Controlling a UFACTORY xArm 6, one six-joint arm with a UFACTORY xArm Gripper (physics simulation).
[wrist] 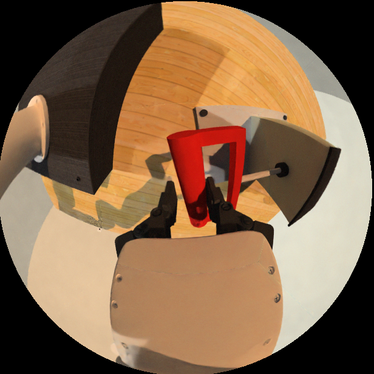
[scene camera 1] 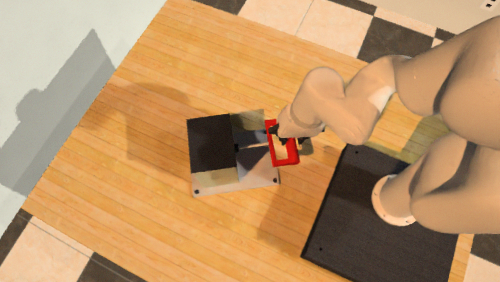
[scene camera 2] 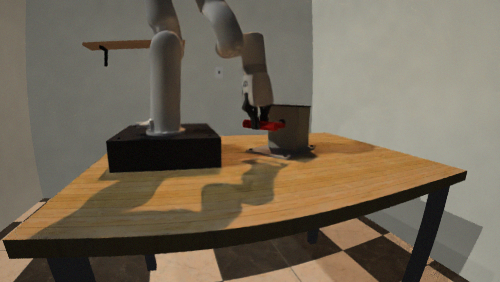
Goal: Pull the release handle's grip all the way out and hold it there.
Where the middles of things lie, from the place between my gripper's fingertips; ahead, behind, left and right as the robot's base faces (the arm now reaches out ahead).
Now: the pale base plate [scene camera 1: 255, 170] 140 mm ahead of my hand, 70 mm to the left of it and 90 mm below it.
